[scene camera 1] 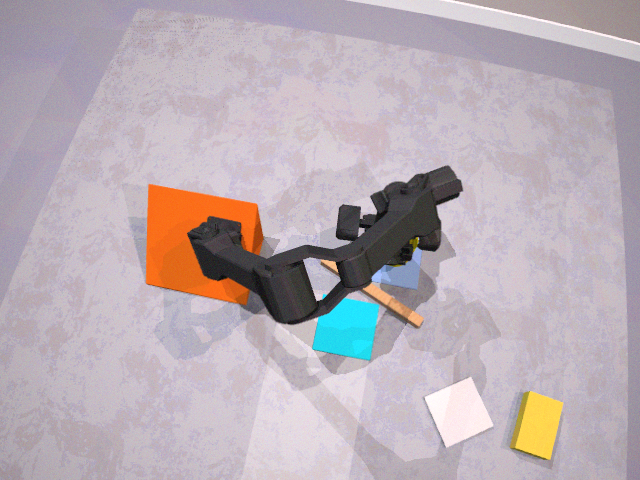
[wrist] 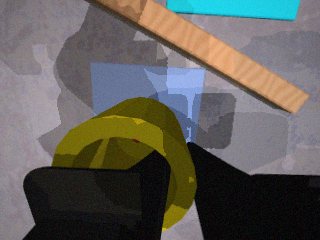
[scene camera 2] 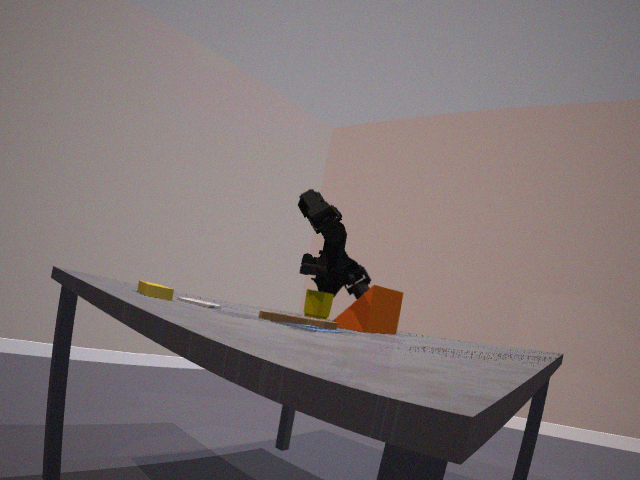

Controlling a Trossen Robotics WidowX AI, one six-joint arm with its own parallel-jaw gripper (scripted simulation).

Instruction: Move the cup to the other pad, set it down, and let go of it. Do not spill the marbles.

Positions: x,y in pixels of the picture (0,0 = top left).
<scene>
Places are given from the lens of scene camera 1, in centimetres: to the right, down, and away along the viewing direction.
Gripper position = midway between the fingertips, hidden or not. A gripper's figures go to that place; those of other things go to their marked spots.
my gripper (scene camera 1: pixel 382 245): 12, 1, 99
yellow block (scene camera 1: pixel 538 418): 41, 33, 90
white tile (scene camera 1: pixel 458 412): 26, 32, 92
wooden bar (scene camera 1: pixel 402 311): 16, 14, 98
</scene>
